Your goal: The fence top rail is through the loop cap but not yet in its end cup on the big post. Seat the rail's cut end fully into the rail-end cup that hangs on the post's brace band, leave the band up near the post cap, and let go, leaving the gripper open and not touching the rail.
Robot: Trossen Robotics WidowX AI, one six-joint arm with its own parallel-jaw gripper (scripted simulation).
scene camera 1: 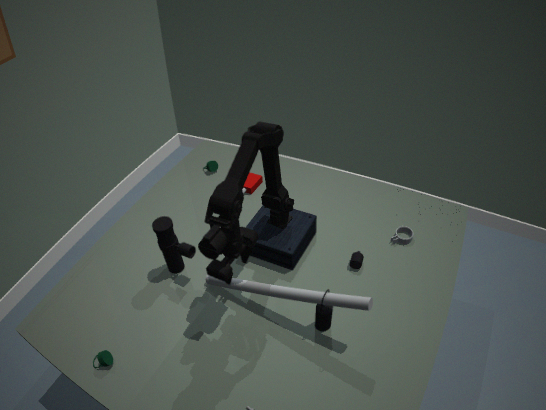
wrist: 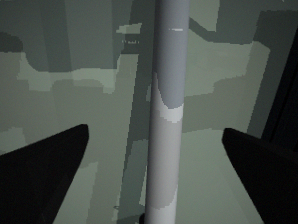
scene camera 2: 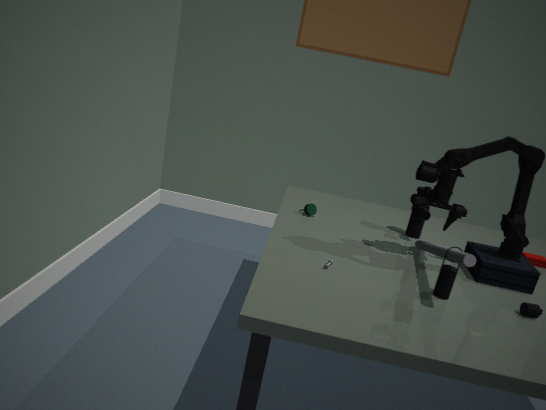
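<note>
My gripper (scene camera 1: 236, 273) is open and holds nothing. The wrist view has the gripper too (wrist: 157, 132), and so does scene camera 2, where I find my gripper (scene camera 2: 430, 227). There is also a big black post (scene camera 1: 163, 227) that I can see.
</note>
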